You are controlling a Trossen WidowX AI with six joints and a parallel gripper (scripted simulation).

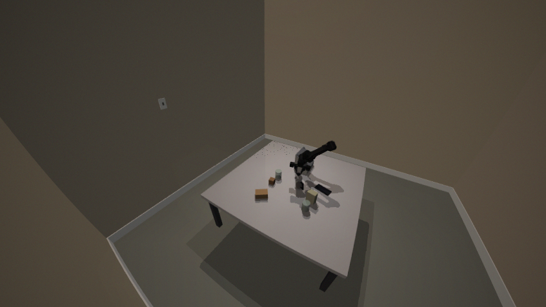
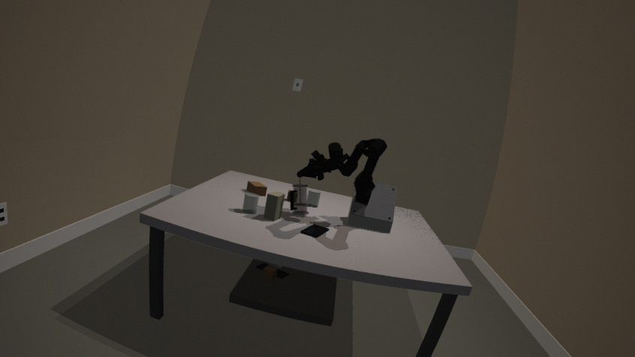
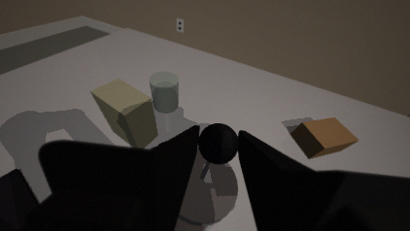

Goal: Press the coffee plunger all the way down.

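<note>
Now: the coffee press 20 mm behind my gripper tip, 10 mm to the left of it and 90 mm below it.
</note>
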